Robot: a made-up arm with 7 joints.
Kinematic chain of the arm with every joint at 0, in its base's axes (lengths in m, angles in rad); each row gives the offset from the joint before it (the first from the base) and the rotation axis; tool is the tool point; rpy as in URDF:
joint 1: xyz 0 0 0.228 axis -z
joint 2: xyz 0 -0.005 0.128 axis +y
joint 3: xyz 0 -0.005 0.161 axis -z
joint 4: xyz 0 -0.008 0.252 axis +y
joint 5: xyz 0 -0.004 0.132 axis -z
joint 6: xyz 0 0 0.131 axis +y
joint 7: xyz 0 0 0.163 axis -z
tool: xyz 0 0 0 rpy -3.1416 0 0
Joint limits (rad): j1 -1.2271..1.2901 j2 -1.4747..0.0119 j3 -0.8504..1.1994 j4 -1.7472..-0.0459 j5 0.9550..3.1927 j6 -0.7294..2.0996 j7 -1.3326..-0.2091
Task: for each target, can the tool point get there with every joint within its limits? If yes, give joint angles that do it. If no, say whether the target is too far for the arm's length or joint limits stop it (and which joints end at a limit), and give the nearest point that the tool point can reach.
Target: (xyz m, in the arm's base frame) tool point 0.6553 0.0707 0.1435
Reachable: no: joint limits stop it (at a limit: joint 1, joint 2, joint 3, joint 4, joint 5) | nearest point 0.2438 0.3356 0.2414 | short by 0.499 m
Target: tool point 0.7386 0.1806 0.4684
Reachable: no: joint limits stop it (at a limit: joint 1, joint 2, joint 3, joint 4) | nearest point 0.3378 0.1653 0.6552 | short by 0.443 m
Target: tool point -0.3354 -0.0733 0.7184
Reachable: yes | joints 0.1867 -0.1148 0.1125 -1.3286 2.0722 1.6804 -0.7214
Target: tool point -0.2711 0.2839 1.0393
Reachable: yes | joints 0.7756 -0.1661 0.1646 -0.6875 2.0256 0.0704 -0.4469
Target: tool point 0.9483 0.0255 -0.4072
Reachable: no: too far | nearest point 0.2034 0.3632 0.1401 | short by 0.984 m
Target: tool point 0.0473 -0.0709 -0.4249
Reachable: no: joint limits stop it (at a limit: joint 1, joint 2, joint 4) | nearest point -0.0662 -0.3008 -0.0052 | short by 0.492 m
